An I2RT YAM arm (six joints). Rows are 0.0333 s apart.
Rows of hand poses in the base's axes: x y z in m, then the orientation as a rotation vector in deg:
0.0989, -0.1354, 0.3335, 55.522, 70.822, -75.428
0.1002, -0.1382, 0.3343, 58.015, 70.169, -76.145
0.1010, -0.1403, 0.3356, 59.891, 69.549, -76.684
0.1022, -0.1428, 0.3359, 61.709, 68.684, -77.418
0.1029, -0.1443, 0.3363, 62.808, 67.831, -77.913
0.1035, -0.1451, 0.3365, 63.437, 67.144, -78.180
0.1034, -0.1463, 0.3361, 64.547, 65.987, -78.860
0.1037, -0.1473, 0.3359, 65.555, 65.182, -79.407
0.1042, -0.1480, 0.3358, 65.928, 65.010, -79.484
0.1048, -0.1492, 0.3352, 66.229, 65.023, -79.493
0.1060, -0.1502, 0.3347, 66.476, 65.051, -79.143
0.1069, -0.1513, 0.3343, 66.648, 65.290, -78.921
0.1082, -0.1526, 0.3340, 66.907, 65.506, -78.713
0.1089, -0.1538, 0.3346, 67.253, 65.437, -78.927
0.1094, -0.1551, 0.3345, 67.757, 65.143, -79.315
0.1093, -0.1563, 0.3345, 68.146, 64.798, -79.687
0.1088, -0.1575, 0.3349, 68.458, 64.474, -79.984
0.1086, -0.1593, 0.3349, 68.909, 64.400, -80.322
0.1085, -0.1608, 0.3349, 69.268, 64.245, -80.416
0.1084, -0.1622, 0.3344, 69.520, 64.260, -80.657
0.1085, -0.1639, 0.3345, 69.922, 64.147, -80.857
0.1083, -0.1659, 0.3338, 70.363, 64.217, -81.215
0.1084, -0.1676, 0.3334, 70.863, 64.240, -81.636
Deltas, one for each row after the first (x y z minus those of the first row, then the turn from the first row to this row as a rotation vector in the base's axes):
0.0013, -0.0028, 0.0008, 0.812, -0.742, -2.059
0.0021, -0.0049, 0.0021, 1.352, -1.364, -3.629
0.0033, -0.0074, 0.0024, 1.668, -1.999, -5.329
0.0040, -0.0089, 0.0028, 1.651, -2.554, -6.438
0.0046, -0.0097, 0.0030, 1.528, -3.002, -7.091
0.0045, -0.0109, 0.0026, 1.297, -3.632, -8.378
0.0048, -0.0119, 0.0024, 1.258, -4.082, -9.471
0.0053, -0.0126, 0.0023, 1.351, -4.240, -9.775
0.0059, -0.0138, 0.0017, 1.530, -4.303, -9.963
0.0071, -0.0148, 0.0012, 1.775, -4.547, -9.882
0.0080, -0.0159, 0.0008, 2.072, -4.568, -9.808
0.0093, -0.0172, 0.0005, 2.401, -4.616, -9.800
0.0100, -0.0184, 0.0011, 2.506, -4.623, -10.162
0.0105, -0.0197, 0.0010, 2.526, -4.709, -10.768
0.0104, -0.0209, 0.0010, 2.454, -4.806, -11.301
0.0099, -0.0221, 0.0014, 2.369, -4.914, -11.735
0.0097, -0.0239, 0.0014, 2.503, -4.874, -12.243
0.0096, -0.0254, 0.0014, 2.596, -5.003, -12.548
0.0095, -0.0268, 0.0009, 2.692, -4.915, -12.857
0.0096, -0.0285, 0.0010, 2.810, -4.965, -13.251
0.0094, -0.0305, 0.0003, 3.020, -4.820, -13.743
0.0095, -0.0322, -0.0001, 3.222, -4.680, -14.319

